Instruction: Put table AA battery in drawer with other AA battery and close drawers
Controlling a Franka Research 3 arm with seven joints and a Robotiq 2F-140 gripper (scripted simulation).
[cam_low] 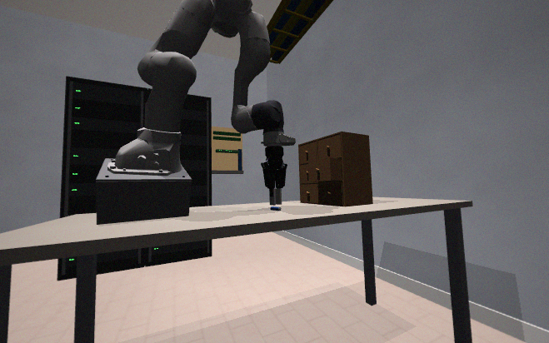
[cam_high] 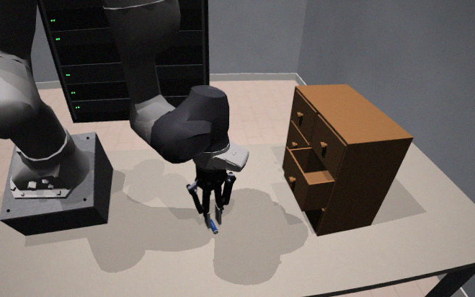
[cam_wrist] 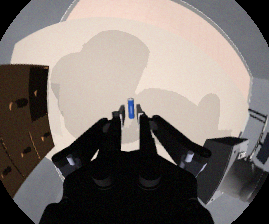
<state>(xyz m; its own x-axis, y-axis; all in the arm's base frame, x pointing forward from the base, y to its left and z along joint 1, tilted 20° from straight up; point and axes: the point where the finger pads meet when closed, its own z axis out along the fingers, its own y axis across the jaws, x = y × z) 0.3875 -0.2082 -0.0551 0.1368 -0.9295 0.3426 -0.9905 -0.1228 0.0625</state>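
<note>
My gripper is now 50 mm above the blue AA battery.
</note>
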